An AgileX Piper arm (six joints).
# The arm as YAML. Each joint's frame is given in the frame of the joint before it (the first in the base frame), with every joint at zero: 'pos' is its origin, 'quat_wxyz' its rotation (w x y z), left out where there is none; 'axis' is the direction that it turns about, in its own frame. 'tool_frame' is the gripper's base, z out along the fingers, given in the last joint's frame.
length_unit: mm
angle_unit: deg
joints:
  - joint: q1
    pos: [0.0, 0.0, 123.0]
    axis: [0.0, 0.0, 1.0]
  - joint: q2
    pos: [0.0, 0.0, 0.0]
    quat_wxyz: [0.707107, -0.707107, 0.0, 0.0]
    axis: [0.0, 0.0, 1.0]
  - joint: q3
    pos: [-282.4, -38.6, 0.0]
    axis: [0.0, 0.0, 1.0]
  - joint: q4
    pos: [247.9, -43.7, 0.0]
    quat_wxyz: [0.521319, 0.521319, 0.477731, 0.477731]
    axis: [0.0, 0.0, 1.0]
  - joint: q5
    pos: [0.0, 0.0, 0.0]
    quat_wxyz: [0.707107, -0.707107, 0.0, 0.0]
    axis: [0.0, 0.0, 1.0]
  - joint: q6
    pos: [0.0, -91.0, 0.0]
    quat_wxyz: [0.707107, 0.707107, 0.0, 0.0]
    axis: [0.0, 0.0, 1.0]
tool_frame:
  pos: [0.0, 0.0, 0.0]
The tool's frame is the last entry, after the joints.
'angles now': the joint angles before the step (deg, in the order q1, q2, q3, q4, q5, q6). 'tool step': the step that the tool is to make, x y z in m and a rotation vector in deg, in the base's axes. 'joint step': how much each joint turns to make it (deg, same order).
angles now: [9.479, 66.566, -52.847, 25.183, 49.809, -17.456]
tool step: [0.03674, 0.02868, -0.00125, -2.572, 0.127, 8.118]
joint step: [4.897, 9.751, -7.811, -0.427, 0.000, -3.980]
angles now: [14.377, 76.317, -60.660, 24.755, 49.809, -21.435]
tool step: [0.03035, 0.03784, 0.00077, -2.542, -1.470, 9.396]
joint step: [5.519, 8.863, -8.992, -0.853, 0.874, -4.177]
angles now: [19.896, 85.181, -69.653, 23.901, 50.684, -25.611]
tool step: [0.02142, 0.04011, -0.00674, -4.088, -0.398, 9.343]
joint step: [5.394, 8.348, -8.623, -2.721, 2.582, -3.007]
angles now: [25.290, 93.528, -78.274, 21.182, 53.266, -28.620]
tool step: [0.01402, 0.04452, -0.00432, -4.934, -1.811, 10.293]
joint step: [5.721, 7.954, -9.970, -4.076, 3.799, -3.139]
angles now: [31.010, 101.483, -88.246, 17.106, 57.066, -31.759]
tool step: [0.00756, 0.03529, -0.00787, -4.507, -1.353, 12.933]
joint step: [3.772, 6.993, -8.850, -1.412, 5.447, -8.415]
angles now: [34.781, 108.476, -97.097, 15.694, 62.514, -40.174]
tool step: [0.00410, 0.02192, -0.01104, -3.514, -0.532, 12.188]
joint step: [2.000, 5.324, -6.199, -0.116, 5.057, -9.672]
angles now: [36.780, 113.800, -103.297, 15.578, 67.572, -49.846]
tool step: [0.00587, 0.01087, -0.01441, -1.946, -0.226, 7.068]
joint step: [0.640, 3.749, -3.060, -0.012, 1.966, -6.352]
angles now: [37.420, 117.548, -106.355, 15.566, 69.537, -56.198]
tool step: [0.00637, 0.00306, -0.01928, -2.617, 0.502, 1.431]
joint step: [0.093, 2.717, -0.485, -1.508, 0.048, -1.203]
